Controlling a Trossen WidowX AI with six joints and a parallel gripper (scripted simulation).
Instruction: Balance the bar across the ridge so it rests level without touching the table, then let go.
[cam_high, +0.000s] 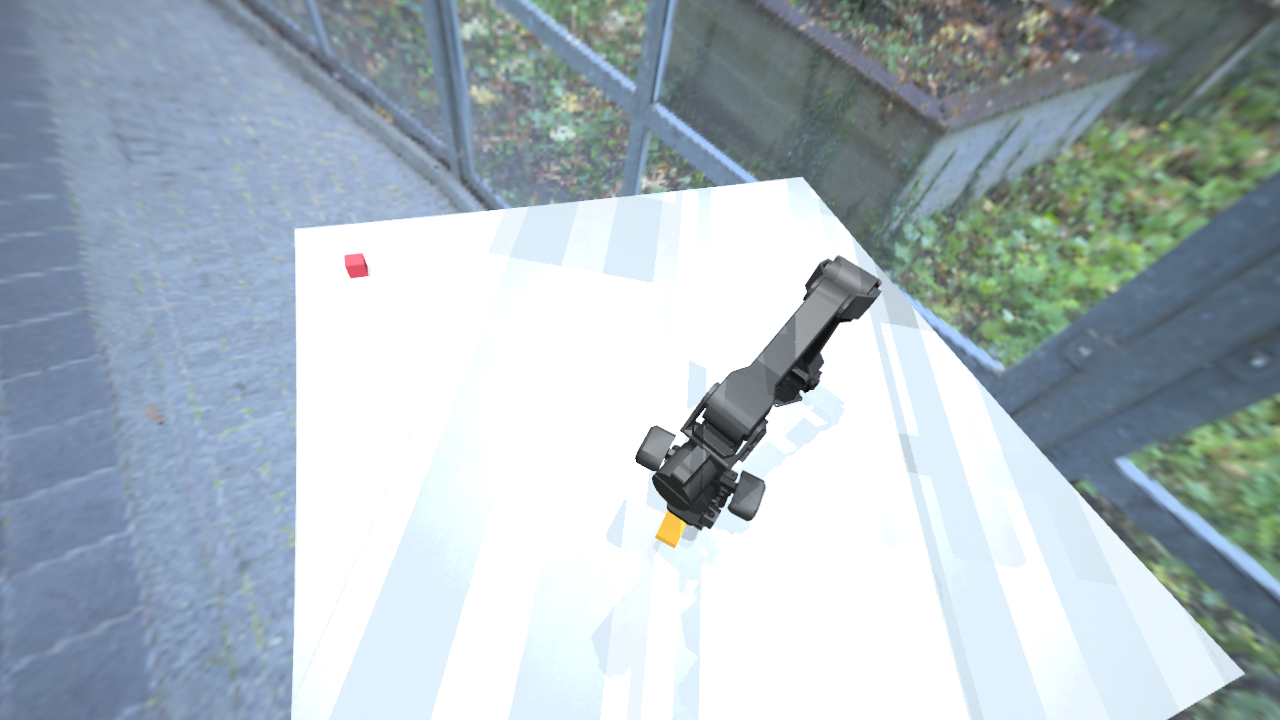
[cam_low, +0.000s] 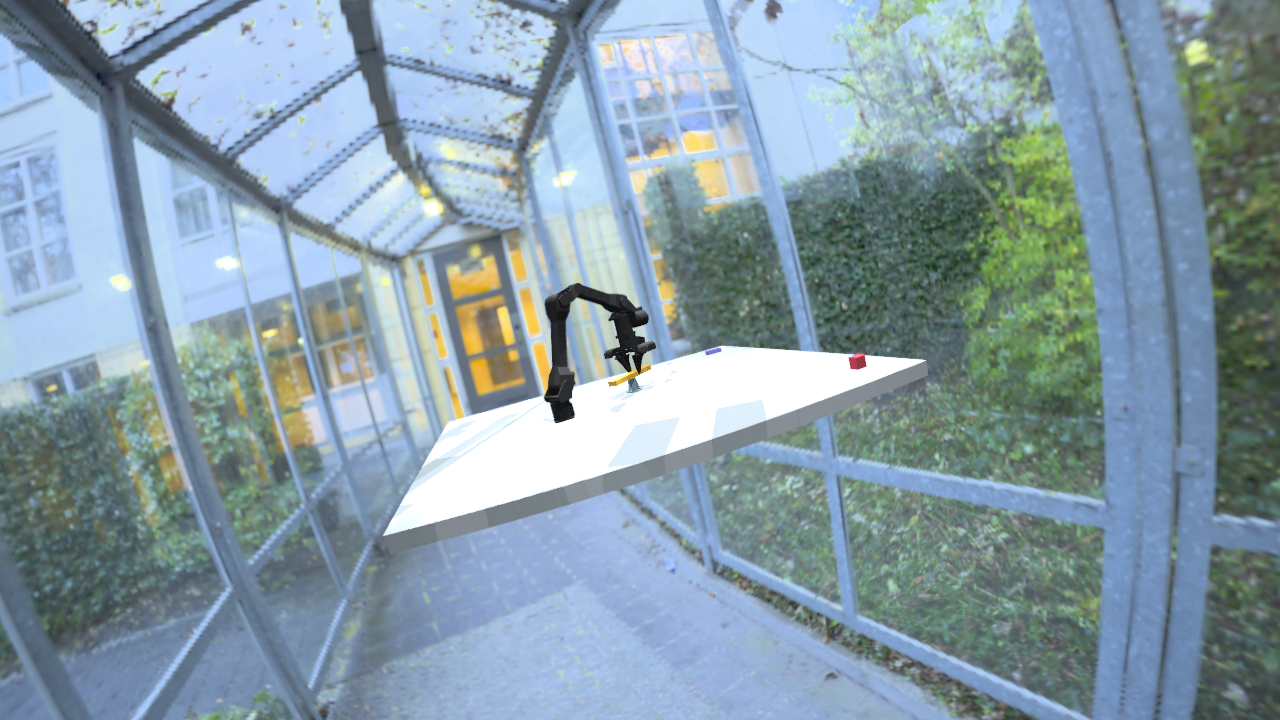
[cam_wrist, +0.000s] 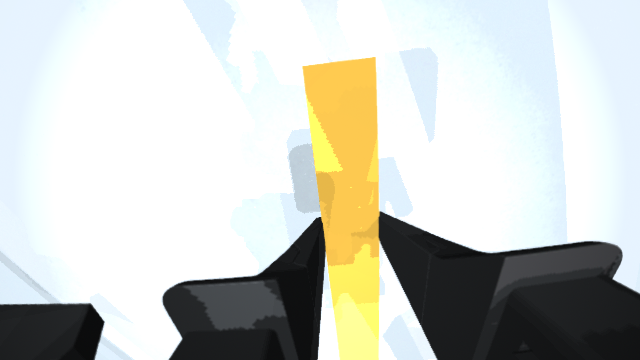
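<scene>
The bar lies 20 mm behind my gripper tip and 20 mm to the right of it. Also, from my gripper tip: purple piece 450 mm ahead, 340 mm to the left, 50 mm below; red cube 450 mm ahead, 660 mm to the right, 40 mm below.
</scene>
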